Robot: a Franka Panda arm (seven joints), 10 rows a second.
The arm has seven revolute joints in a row. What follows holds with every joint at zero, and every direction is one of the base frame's. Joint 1 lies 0.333 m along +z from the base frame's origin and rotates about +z. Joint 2 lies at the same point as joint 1 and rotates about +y. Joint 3 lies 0.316 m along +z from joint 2 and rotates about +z. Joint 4 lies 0.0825 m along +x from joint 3 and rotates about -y. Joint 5 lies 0.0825 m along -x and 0.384 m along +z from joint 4 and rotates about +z. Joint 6 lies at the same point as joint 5 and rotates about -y. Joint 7 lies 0.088 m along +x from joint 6 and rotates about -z. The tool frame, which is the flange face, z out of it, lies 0.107 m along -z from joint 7; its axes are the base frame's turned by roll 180, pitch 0 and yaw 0 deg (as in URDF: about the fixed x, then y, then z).
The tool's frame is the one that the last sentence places.
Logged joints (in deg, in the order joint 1, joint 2, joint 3, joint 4, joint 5, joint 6, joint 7), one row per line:
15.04, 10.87, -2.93, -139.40, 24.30, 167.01, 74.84
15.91, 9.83, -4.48, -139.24, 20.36, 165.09, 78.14
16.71, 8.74, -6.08, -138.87, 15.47, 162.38, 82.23
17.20, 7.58, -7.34, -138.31, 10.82, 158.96, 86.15
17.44, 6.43, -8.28, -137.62, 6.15, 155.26, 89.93
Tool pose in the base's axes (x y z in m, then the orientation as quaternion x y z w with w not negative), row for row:
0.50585, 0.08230, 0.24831, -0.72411, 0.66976, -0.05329, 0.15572
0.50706, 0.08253, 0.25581, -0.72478, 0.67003, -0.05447, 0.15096
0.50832, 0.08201, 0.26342, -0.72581, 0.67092, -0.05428, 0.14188
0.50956, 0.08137, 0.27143, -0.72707, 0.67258, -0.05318, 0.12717
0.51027, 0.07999, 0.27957, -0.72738, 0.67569, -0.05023, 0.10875
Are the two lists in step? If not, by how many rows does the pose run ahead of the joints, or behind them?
The pose runs 1 row behind the joints: the pose in row i belongs to the joints in row i - 1.
